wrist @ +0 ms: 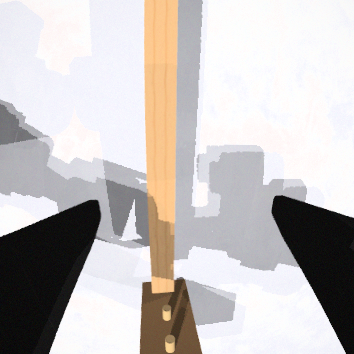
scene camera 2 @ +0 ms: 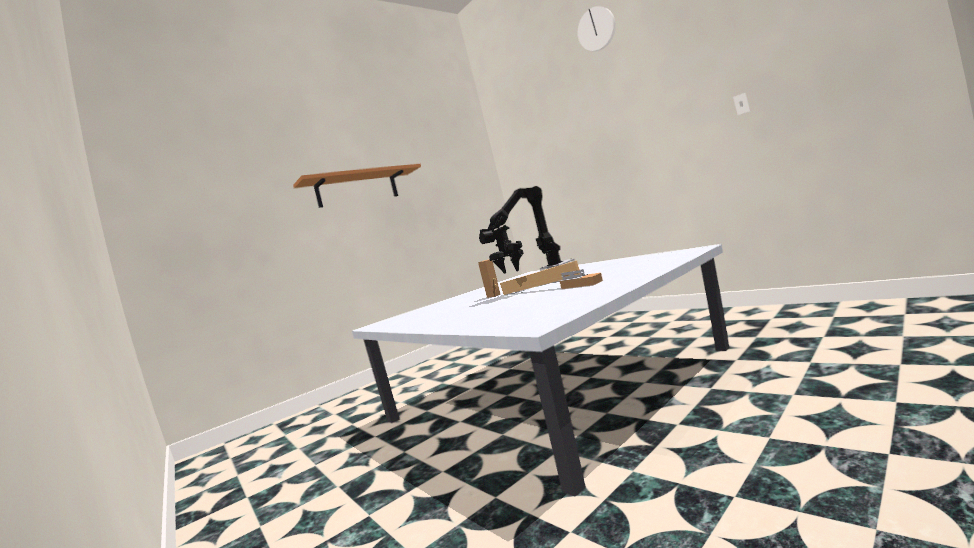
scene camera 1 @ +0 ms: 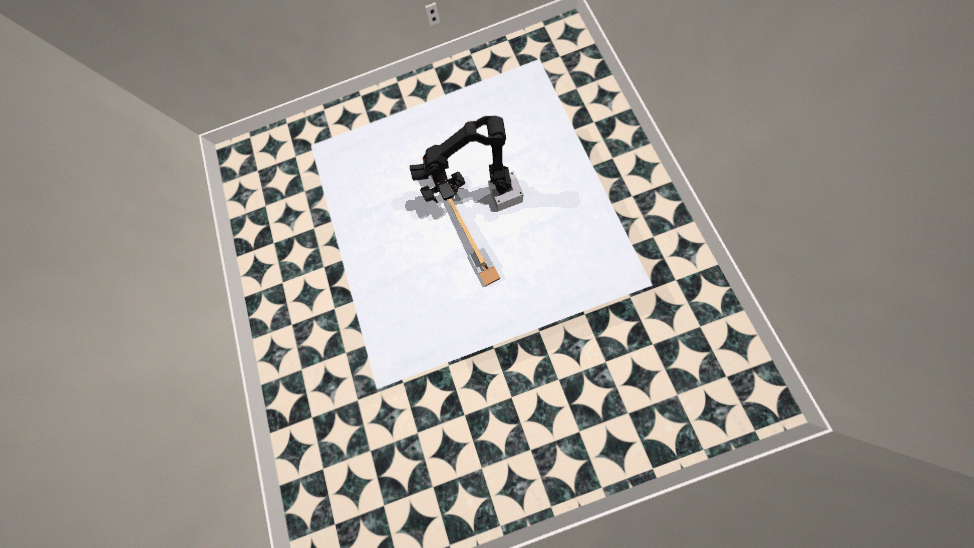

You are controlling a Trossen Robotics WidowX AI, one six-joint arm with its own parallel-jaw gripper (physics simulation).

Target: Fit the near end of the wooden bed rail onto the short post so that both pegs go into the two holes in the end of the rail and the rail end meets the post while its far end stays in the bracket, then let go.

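Frame: origin at the arm's base, x ahead, y left, z up, level; centimetres.
Where they show: gripper, fingertip midpoint: [wrist: 187, 206] [scene camera 2: 511, 272]; arm's base at its link origin: [scene camera 2: 555, 263] [scene camera 1: 503, 186].
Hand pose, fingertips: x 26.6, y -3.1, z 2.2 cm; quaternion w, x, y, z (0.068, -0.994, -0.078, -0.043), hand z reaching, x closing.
Each offset is from my fingertips to the top centre of the thing. "pt": to the spot under its first point. Level surfaces: height alone.
The long wooden bed rail [scene camera 1: 465, 228] [scene camera 2: 541, 274] [wrist: 161, 125] lies between the short post @(pt dx +3.5, dy -14.2, dz -0.8 cm) [scene camera 2: 487, 278] [wrist: 154, 332] and the bracket [scene camera 2: 572, 274]. The post is upright. In scene camera 2, a narrow gap shows between the rail's near end and the post. In the wrist view, two pegs [wrist: 167, 313] [wrist: 170, 344] stick out of the post's face, uncovered, beyond the rail's near end; the holes are hidden. The rail's far end is at the bracket. My gripper [scene camera 1: 445, 191] [scene camera 2: 510, 270] [wrist: 187, 206] is open and empty above the rail near its near end, fingers on either side.
A wooden block @(dx -5.8, dy +34.4, dz -6.6 cm) [scene camera 1: 489, 276] [scene camera 2: 587, 280] lies by the bracket at the rail's far end. The arm's grey base [scene camera 1: 507, 197] stands beside the rail on the white table @(dz -10.2 cm) [scene camera 1: 558, 245] [scene camera 2: 463, 320]. A wooden shelf [scene camera 2: 357, 175] hangs on the wall.
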